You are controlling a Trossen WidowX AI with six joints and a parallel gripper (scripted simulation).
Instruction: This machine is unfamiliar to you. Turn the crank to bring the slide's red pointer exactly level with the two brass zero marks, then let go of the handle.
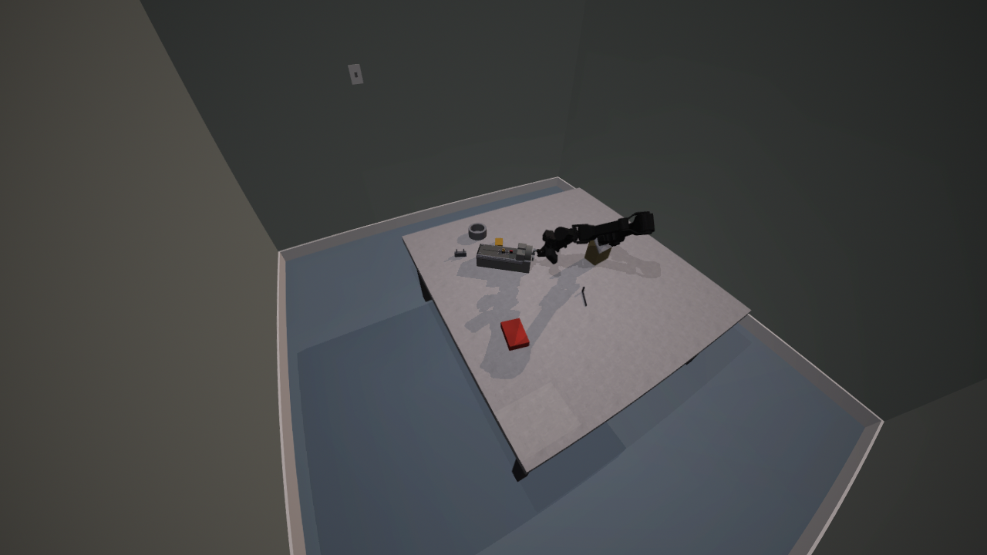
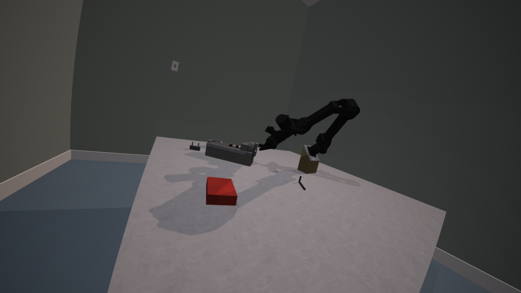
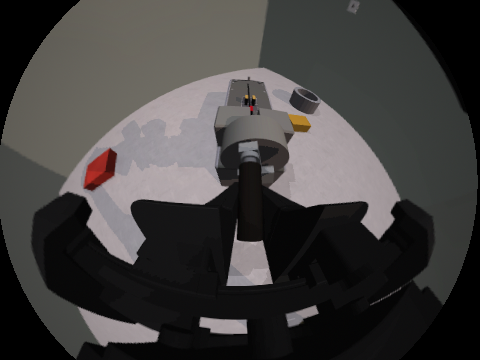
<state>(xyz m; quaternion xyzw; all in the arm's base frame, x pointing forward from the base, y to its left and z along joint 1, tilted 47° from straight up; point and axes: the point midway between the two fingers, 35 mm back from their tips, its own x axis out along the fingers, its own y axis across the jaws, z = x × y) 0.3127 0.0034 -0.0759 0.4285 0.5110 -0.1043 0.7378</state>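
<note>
My gripper tip is now 100 mm short of the red pointer, 90 mm to the left of it and 10 mm above it. Also, from my gripper tip: black crank handle (20 mm above, 10 mm to the left, 10 mm behind); yellow block (250 mm to the right, 80 mm below, 80 mm ahead); black bent key (240 mm to the left, 110 mm behind, 80 mm below).
</note>
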